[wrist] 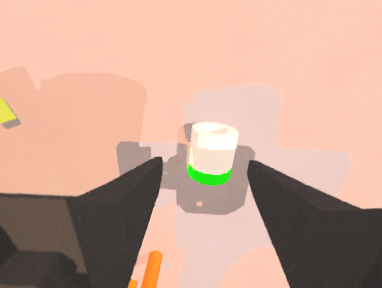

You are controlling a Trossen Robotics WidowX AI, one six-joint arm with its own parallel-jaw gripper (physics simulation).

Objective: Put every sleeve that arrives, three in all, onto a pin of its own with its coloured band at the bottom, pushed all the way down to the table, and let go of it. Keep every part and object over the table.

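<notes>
A white sleeve (212, 152) with a green band at its lower end stands upright on the table, a little right of the view's centre. Its open top end faces up, with no pin showing in it. My gripper (205, 165) is open and empty; the sleeve shows in the gap between the fingertips, and neither finger seems to touch it. How far the fingertips are above it is hard to tell. An orange pin (152, 270) shows at the bottom edge by the left finger, and the tip of a second orange pin (132, 284) shows beside it.
Part of a yellow block (6, 112) shows at the left edge. The pale orange table (320, 60) fills the background, with shadows of the arm and gripper around the sleeve. The dark fingers hide the lower left and lower right.
</notes>
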